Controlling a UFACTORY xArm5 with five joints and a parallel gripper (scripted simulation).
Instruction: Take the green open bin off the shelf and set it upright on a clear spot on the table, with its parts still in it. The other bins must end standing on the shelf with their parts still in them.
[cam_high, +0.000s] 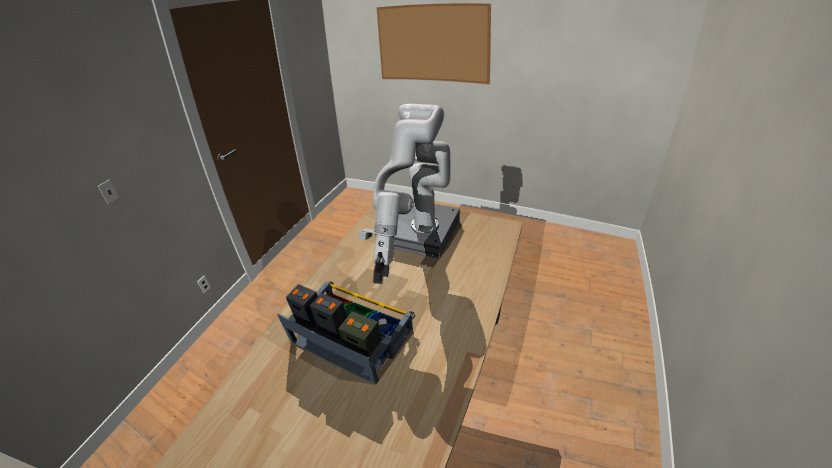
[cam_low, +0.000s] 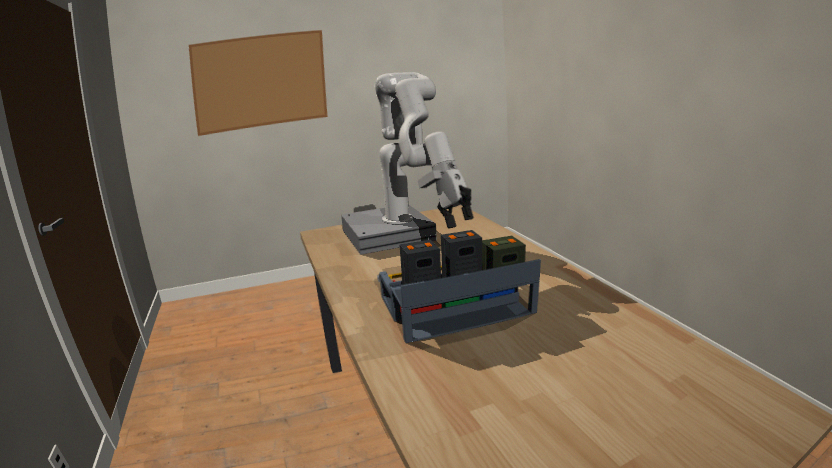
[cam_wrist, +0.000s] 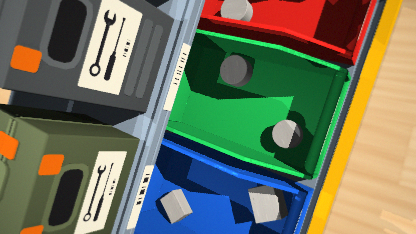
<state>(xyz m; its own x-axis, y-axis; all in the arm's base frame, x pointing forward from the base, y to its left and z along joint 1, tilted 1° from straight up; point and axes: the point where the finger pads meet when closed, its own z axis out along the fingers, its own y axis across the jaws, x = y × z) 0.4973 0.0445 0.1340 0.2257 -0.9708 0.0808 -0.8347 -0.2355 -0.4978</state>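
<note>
My gripper is now 7 cm to the left of the yellow bar and 14 cm above it. From my hand the other things lie so: blue open bin 11 cm ahead, 3 cm to the left, 16 cm below; then grey shelf 14 cm ahead, 8 cm to the right, 13 cm below; then green open bin 11 cm ahead, 8 cm to the right, 16 cm below.
</note>
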